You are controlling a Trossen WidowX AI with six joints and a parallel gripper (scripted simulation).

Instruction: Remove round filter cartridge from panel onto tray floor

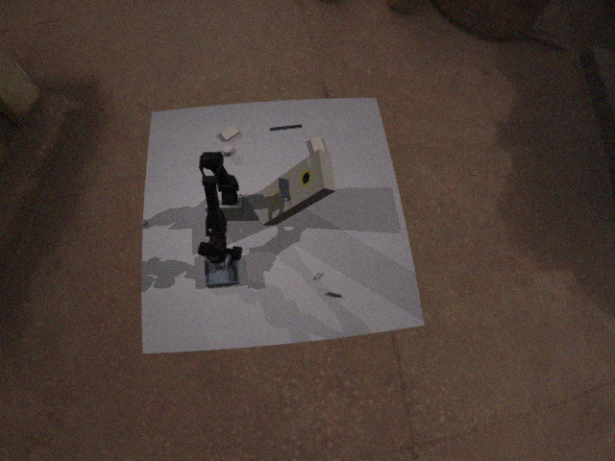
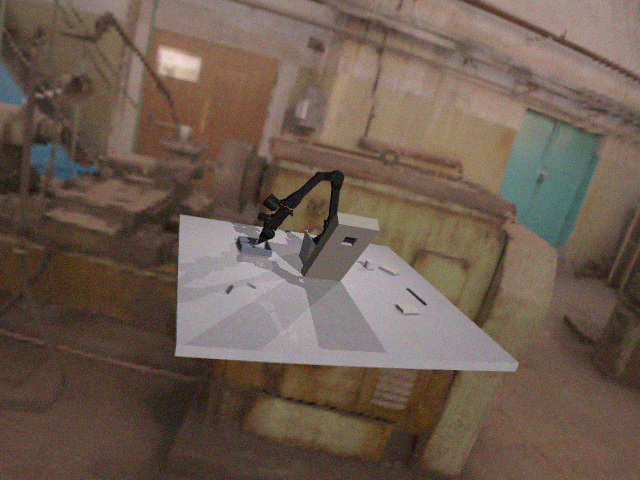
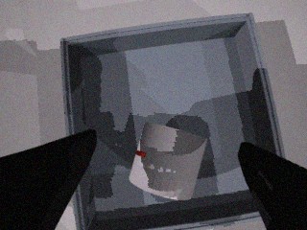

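My gripper tip is 2 cm to the right of the filter cartridge and 2 cm above it. Also, from my gripper tip: grey tray (4 cm below, 1 cm to the right).
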